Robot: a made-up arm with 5 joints.
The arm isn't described. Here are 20 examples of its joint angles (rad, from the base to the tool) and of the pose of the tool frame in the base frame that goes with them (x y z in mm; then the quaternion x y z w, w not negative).
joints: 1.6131 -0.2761 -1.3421 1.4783 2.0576
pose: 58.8 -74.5 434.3 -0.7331 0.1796 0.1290 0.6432
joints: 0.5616 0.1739 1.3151 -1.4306 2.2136
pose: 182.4 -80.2 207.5 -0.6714 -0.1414 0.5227 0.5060
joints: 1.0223 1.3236 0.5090 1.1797 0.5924
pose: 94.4 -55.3 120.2 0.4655 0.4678 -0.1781 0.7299
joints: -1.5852 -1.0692 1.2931 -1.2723 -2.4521
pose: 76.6 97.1 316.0 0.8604 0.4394 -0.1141 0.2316
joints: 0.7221 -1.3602 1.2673 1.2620 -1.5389
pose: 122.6 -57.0 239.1 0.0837 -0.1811 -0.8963 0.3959
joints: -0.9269 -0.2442 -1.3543 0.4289 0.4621
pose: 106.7 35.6 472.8 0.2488 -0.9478 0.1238 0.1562
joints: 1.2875 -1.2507 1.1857 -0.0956 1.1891
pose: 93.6 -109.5 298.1 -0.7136 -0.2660 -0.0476 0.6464
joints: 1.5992 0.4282 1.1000 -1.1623 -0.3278
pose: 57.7 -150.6 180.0 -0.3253 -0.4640 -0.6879 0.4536
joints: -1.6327 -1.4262 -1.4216 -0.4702 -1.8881
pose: 90.3 -197.8 282.9 -0.6274 -0.1363 -0.1161 0.7578
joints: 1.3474 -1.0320 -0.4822 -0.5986 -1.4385
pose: 50.8 48.6 442.5 -0.0673 0.9612 -0.2645 0.0409
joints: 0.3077 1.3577 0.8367 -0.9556 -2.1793
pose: 153.1 -34.8 91.9 0.1354 -0.0947 -0.9413 0.2942
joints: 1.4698 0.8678 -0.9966 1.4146 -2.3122
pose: 86.2 -239.3 240.7 -0.0612 0.1282 0.9317 0.3343
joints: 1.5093 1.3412 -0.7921 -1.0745 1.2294
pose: 78.4 -265.9 200.5 -0.8445 -0.1940 -0.0816 0.4925
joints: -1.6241 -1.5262 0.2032 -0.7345 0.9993
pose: 80.8 -52.4 402.1 -0.3207 0.9160 0.2313 0.0674
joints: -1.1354 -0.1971 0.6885 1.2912 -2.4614
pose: 130.8 111.7 228.8 -0.1024 -0.0264 -0.6309 0.7686
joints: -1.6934 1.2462 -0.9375 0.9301 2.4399
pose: 47.5 247.9 161.8 0.0565 0.1553 -0.8786 0.4480
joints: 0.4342 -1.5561 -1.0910 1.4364 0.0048
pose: -51.0 47.3 345.5 -0.1908 -0.9652 -0.0424 0.1740
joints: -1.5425 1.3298 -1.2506 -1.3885 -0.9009
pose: 85.1 249.2 271.4 0.9396 -0.3164 0.0381 0.1247
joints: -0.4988 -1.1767 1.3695 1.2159 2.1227
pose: 139.3 28.6 220.6 -0.0574 -0.0571 0.9567 0.2796
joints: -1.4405 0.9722 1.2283 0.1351 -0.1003
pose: 82.3 32.3 138.7 -0.2663 0.2614 0.5583 0.7410
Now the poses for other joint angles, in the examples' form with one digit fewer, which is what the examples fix.
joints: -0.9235 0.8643 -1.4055 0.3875 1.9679
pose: 232 201 336 -0.363 -0.667 0.643 0.097
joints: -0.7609 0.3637 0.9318 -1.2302 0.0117
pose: 201 114 203 0.266 -0.630 0.258 0.683
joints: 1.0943 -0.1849 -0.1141 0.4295 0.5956
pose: 151 -174 351 -0.482 -0.450 -0.203 0.724
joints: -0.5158 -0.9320 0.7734 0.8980 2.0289
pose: 177 51 289 -0.270 -0.300 0.868 0.290
